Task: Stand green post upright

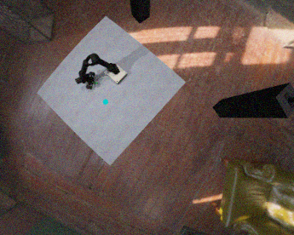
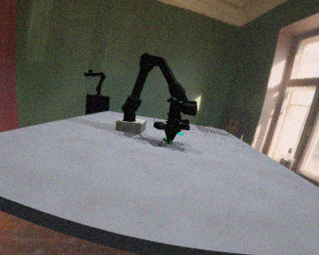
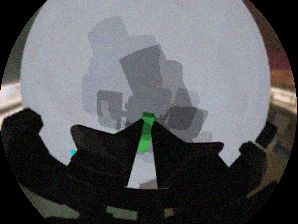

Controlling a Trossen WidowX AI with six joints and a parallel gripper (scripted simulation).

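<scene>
My gripper tip is 20 mm short of the cyan circle, 270 mm to the right of it and 10 mm above it. Also, from my gripper tip: green post 20 mm behind, 20 mm to the left.
</scene>
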